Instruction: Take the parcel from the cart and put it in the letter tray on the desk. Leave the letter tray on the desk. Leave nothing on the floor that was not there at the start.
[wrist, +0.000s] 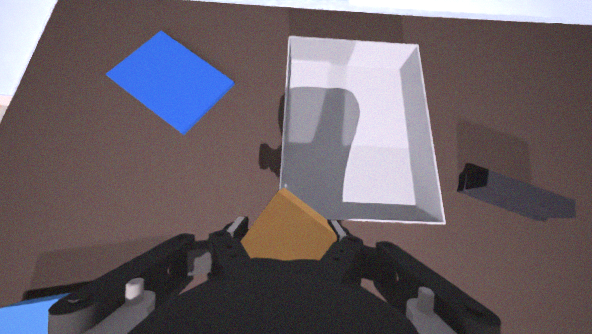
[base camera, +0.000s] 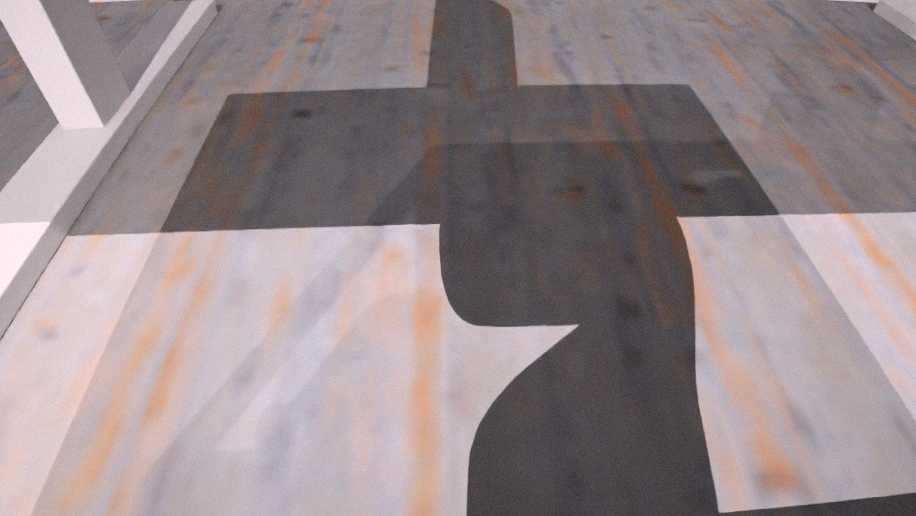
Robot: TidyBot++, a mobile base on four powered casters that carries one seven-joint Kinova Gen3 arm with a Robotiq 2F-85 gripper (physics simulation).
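Frame: origin at the arm's base, x up, y back, z right, level; centimetres.
Seen in the pictures: gripper, fingertip midpoint: [wrist: 287, 229].
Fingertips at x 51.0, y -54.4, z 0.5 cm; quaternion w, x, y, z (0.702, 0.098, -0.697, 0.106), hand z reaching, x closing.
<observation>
A point is followed by its place in that frame.
In the wrist view my gripper [wrist: 287, 229] {z 0.5, x 51.0, y -54.4 cm} is shut on the parcel [wrist: 290, 230] {z 0.7, x 54.7, y -54.5 cm}, an orange-brown box held with one corner pointing forward. The white, open-topped letter tray [wrist: 426, 135] {z 24.2, x 37.8, y -69.9 cm} stands on the dark brown desk [wrist: 240, 200] {z -8.2, x 32.4, y -58.1 cm}. The parcel appears above the desk at the tray's near left corner and overlaps that corner in the view; its height cannot be told. The gripper's shadow falls across the left part of the tray. The cart does not show in either view.
On the desk, a flat blue item [wrist: 170, 82] {z -24.5, x 33.2, y -81.5 cm} lies left of the tray, a dark stapler-like object [wrist: 520, 194] {z 38.3, x 37.8, y -60.1 cm} lies right, and a light blue object [wrist: 30, 315] {z -34.1, x 35.4, y -41.6 cm} shows at the lower left. A white frame leg [base camera: 51, 64] {z -39.7, x -29.2, y -63.3 cm} stands on the floor [base camera: 288, 352] {z -11.7, x -39.6, y -33.9 cm} at left in the base view.
</observation>
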